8 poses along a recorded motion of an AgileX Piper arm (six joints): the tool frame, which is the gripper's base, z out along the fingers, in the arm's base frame.
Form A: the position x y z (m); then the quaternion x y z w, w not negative.
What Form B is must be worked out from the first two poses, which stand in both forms.
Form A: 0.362 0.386 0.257 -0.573 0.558 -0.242 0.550
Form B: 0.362 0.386 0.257 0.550 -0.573 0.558 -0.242
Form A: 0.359 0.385 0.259 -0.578 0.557 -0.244 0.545
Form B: 0.359 0.385 0.259 0.545 -0.578 0.557 -0.244
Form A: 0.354 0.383 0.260 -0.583 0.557 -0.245 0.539
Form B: 0.354 0.383 0.260 0.539 -0.583 0.557 -0.245
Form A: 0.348 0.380 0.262 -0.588 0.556 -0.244 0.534
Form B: 0.348 0.380 0.262 0.534 -0.588 0.556 -0.244
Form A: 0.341 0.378 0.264 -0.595 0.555 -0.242 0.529
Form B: 0.341 0.378 0.264 0.529 -0.595 0.555 -0.242
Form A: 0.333 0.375 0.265 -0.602 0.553 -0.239 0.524
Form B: 0.333 0.375 0.265 0.524 -0.602 0.553 -0.239
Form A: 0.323 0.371 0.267 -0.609 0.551 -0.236 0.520
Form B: 0.323 0.371 0.267 0.520 -0.609 0.551 -0.236
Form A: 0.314 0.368 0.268 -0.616 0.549 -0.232 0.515
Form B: 0.314 0.368 0.268 0.515 -0.616 0.549 -0.232
